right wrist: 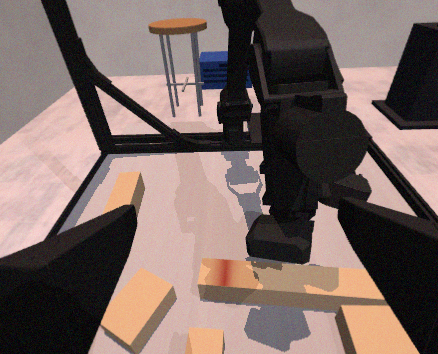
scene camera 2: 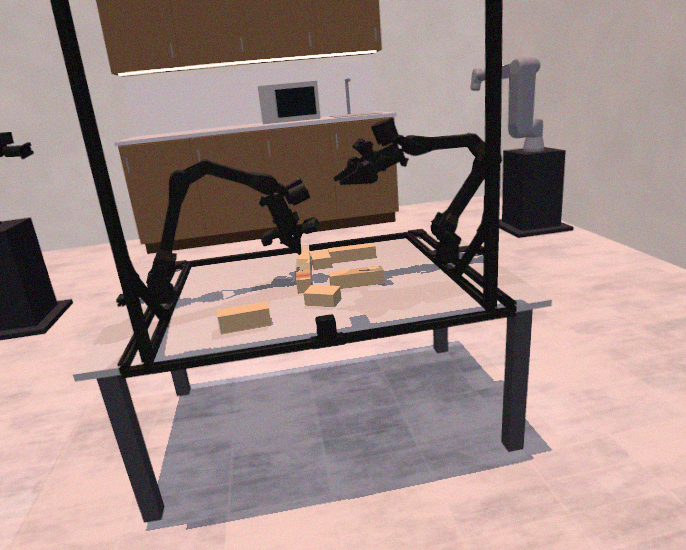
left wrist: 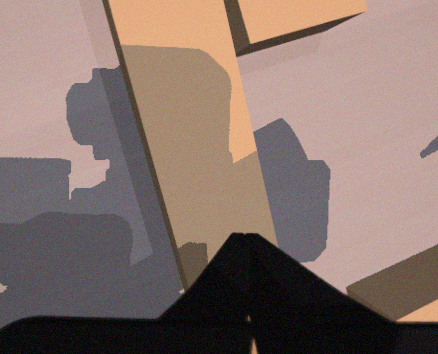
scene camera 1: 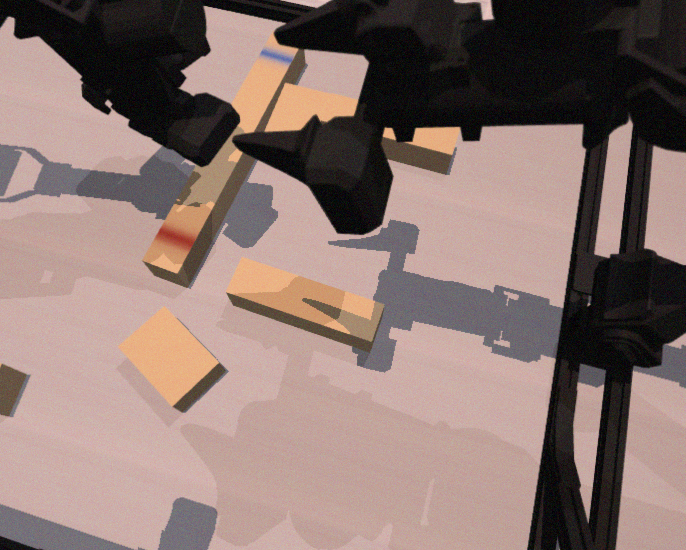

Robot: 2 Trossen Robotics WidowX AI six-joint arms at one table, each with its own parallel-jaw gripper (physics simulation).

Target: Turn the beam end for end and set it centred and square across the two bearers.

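Places are measured from the left arm's base along level axes (x down, y back, z left), in millimetres.
Where they show: left gripper, fingertip midpoint: (scene camera 2: pixel 300 254) (left wrist: pixel 243 246); right gripper, fingertip midpoint: (right wrist: pixel 237 210) (scene camera 2: pixel 336 181) (scene camera 1: pixel 256 87); left arm's base, link origin: (right wrist: pixel 233 138) (scene camera 2: pixel 162 300); right arm's base, link origin: (scene camera 2: pixel 448 259) (scene camera 1: pixel 599 339).
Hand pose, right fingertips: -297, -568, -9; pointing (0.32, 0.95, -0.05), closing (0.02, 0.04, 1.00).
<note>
Things, the pixels of their top centre, and the offset from my right fingertips, as dx, dy, dz.
- long wooden beam, top centre: (left wrist: pixel 194 104) (scene camera 1: pixel 229 140) (right wrist: pixel 322 279) (scene camera 2: pixel 303 260) +272, +121, +127
- bar block, top centre: (scene camera 1: pixel 304 298) (scene camera 2: pixel 356 270) +272, -28, -42
- squarish block, top centre: (scene camera 1: pixel 168 354) (right wrist: pixel 136 301) (scene camera 2: pixel 321 289) +278, +92, -139
- further block, top centre: (scene camera 1: pixel 390 123) (scene camera 2: pixel 351 247) +272, -60, +205
- separate block, top centre: (right wrist: pixel 122 191) (scene camera 2: pixel 242 309) +266, +312, -225
The long wooden beam (scene camera 1: pixel 251 91) (scene camera 2: pixel 302 284) (left wrist: pixel 180 100) (right wrist: pixel 300 280) lies flat, its red band at the near end and blue band at the far end in scene camera 1. My left gripper (scene camera 2: pixel 298 250) (left wrist: pixel 243 246) is shut and empty, low over the beam's middle; its tips are hidden in scene camera 1. My right gripper (scene camera 1: pixel 255 85) (scene camera 2: pixel 337 179) (right wrist: pixel 237 210) is open, empty and high above the table. A bar block (scene camera 1: pixel 266 283) (scene camera 2: pixel 356 279) (right wrist: pixel 205 342) and a squarish block (scene camera 1: pixel 171 358) (scene camera 2: pixel 321 296) (right wrist: pixel 140 307) lie nearby. Which blocks are the bearers is unclear.
Another block (scene camera 1: pixel 312 103) (scene camera 2: pixel 321 259) (left wrist: pixel 300 17) (right wrist: pixel 375 325) lies close beside the beam, with a further block (scene camera 1: pixel 438 140) (scene camera 2: pixel 355 251) beyond it. A separate block (scene camera 1: pixel 10 390) (scene camera 2: pixel 244 318) (right wrist: pixel 125 190) lies at front left in scene camera 2. A black frame (scene camera 2: pixel 229 356) borders the table.
</note>
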